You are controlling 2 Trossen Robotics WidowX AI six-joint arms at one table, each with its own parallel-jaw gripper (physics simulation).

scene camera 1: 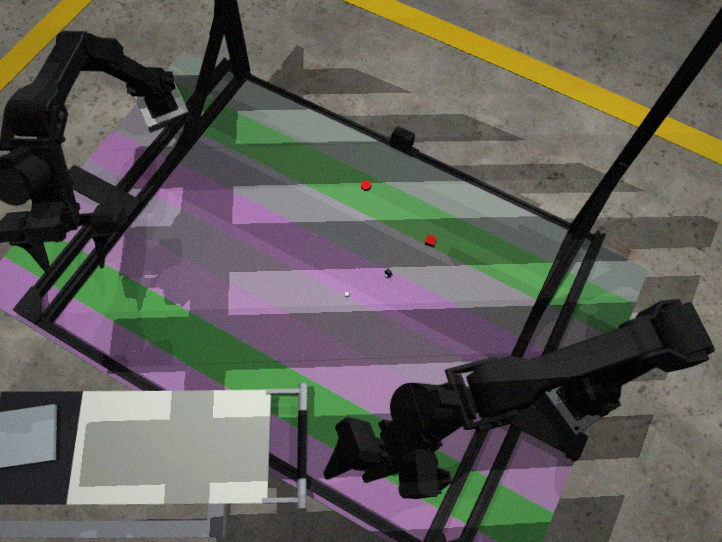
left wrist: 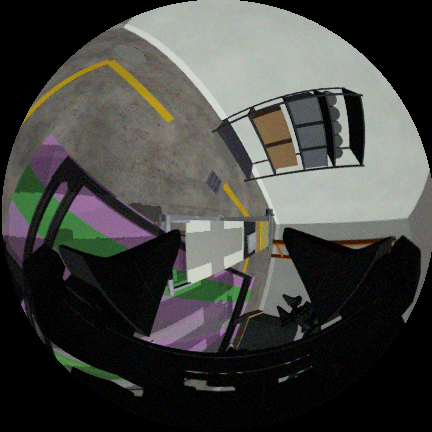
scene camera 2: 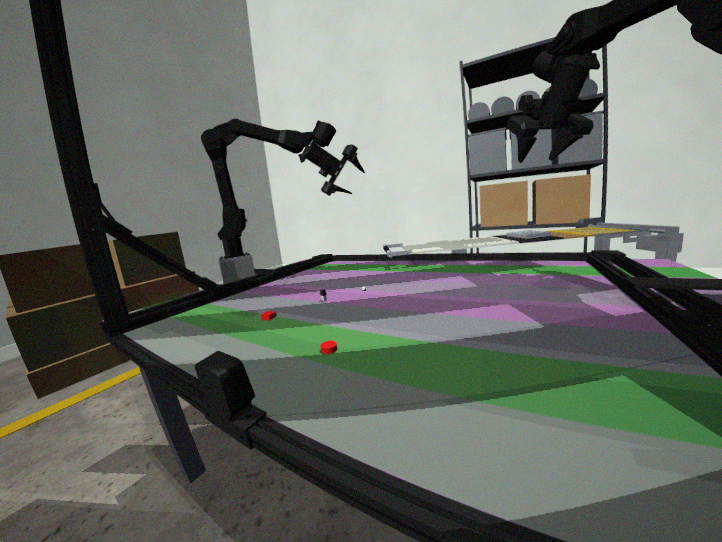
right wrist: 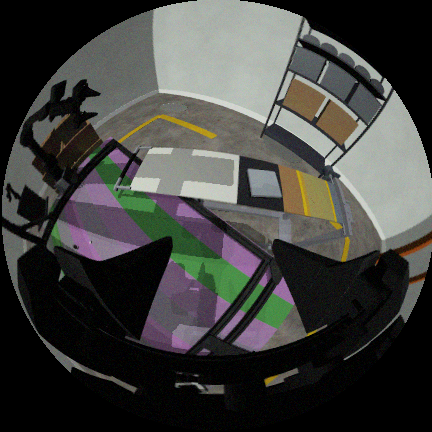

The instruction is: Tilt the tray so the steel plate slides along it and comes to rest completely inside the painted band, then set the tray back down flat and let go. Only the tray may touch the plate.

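Note:
The long tray [scene camera 1: 239, 402] [scene camera 2: 443, 245] [left wrist: 199, 267] [right wrist: 215, 191] has a pale section, a dark one, an orange-brown one and a yellow painted band [scene camera 2: 591, 231] [left wrist: 263, 235] [right wrist: 316, 197]. The steel plate [scene camera 1: 27, 434] [scene camera 2: 527, 233] [left wrist: 251, 243] [right wrist: 264, 182] lies on the dark section, outside the yellow band. The end bar [scene camera 1: 302, 443] [right wrist: 129, 169] is at the pale end. My left gripper [scene camera 1: 347, 477] [scene camera 2: 356, 182] [left wrist: 232, 234] is open and empty, above and beside that end, touching nothing. My right gripper [scene camera 1: 75, 269] [scene camera 2: 536, 160] [right wrist: 223, 243] is open and empty, high over the table. The band does not show in scene camera 1.
A red disc [scene camera 1: 365, 185] [scene camera 2: 328, 347], a red block [scene camera 1: 430, 240] [scene camera 2: 268, 315], a small dark piece [scene camera 1: 387, 273] and a white ball [scene camera 1: 346, 294] lie on the striped table. Black frame rails edge it. A shelf rack [scene camera 2: 464, 151] stands behind.

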